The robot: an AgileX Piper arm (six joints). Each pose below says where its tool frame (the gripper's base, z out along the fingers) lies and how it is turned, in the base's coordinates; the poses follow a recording.
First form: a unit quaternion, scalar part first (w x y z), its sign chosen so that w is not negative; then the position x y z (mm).
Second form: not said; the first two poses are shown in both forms.
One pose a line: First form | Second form
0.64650 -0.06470 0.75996 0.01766 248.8 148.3 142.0 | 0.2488 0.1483 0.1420 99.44 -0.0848 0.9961 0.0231
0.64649 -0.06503 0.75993 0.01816 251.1 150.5 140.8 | 0.2511 0.1505 0.1408 99.45 -0.0852 0.9961 0.0238
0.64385 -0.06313 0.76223 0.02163 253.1 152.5 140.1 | 0.2531 0.1525 0.1401 99.84 -0.0825 0.9962 0.0283
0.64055 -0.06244 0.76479 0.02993 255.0 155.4 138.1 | 0.2550 0.1554 0.1381 100.33 -0.0813 0.9959 0.0390
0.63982 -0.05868 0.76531 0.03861 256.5 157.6 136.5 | 0.2565 0.1576 0.1365 100.44 -0.0764 0.9958 0.0502
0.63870 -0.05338 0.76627 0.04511 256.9 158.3 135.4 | 0.2569 0.1583 0.1354 100.61 -0.0694 0.9959 0.0586
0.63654 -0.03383 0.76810 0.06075 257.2 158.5 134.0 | 0.2572 0.1585 0.1340 100.93 -0.0439 0.9959 0.0788
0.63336 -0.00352 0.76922 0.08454 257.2 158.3 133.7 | 0.2572 0.1583 0.1337 101.40 -0.0045 0.9940 0.1092
